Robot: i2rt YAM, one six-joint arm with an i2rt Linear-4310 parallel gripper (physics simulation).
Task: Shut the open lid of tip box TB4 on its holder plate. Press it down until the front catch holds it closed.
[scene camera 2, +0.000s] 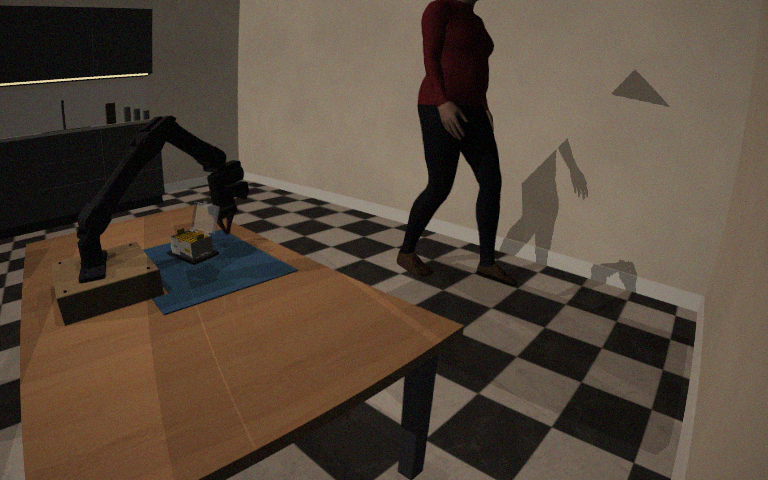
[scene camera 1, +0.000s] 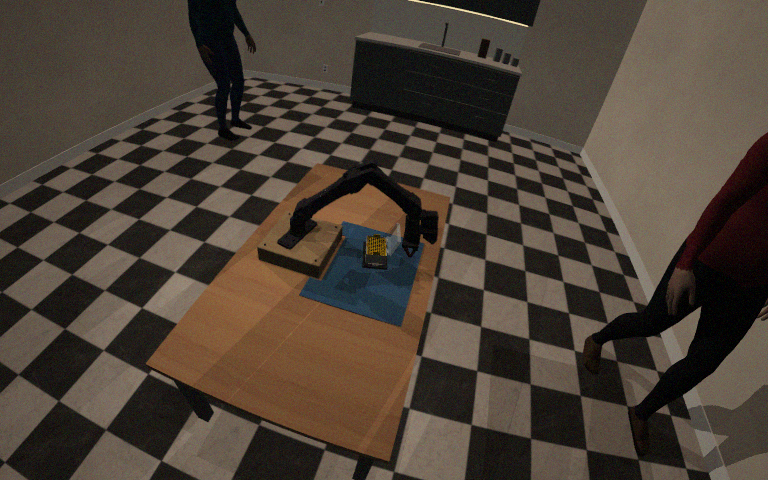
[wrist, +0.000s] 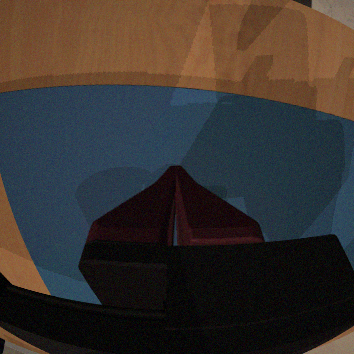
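Pixels of known places: gripper, between the fingertips: [scene camera 2: 227, 234] [scene camera 1: 409, 256] [wrist: 175, 174]; arm's base, origin of its link: [scene camera 2: 94, 266] [scene camera 1: 297, 233].
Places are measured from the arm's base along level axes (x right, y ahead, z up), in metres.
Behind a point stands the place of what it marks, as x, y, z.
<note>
The tip box TB4 [scene camera 1: 376, 247] [scene camera 2: 191, 243] {-0.065, 0.300, -0.010}, a light box with yellow tips, sits on its dark holder plate [scene camera 1: 374, 266] {-0.066, 0.340, -0.059} [scene camera 2: 195, 260] {-0.057, 0.304, -0.062} on the blue mat. Its clear lid [scene camera 1: 394, 240] {-0.170, 0.370, 0.025} [scene camera 2: 205, 218] {-0.170, 0.371, 0.028} stands open, about upright, along the box side away from the arm's base. My gripper [scene camera 1: 410, 253] {-0.188, 0.447, -0.042} [scene camera 2: 227, 232] {-0.188, 0.447, -0.042} [wrist: 175, 174] {-0.188, 0.447, -0.042} is shut and empty, its dark red fingers pointing down. It is beyond the lid, on the side away from the box, low over the mat's far part. I cannot tell if it touches the lid. The box does not show in the wrist view.
The blue mat [scene camera 1: 362, 302] {0.122, 0.386, -0.070} [scene camera 2: 243, 277] {0.118, 0.407, -0.070} [wrist: 125, 120] {-0.225, 0.462, -0.070} lies on the wooden table [scene camera 1: 271, 350] {0.473, 0.228, -0.073} [scene camera 2: 294, 345] {0.474, 0.396, -0.073}. The arm stands on a wooden block [scene camera 1: 294, 257] {0.124, 0.075, -0.002} [scene camera 2: 113, 294] {0.136, 0.050, -0.032} at the box's other side. A person in red [scene camera 1: 730, 226] [scene camera 2: 455, 56] stands away from the table.
</note>
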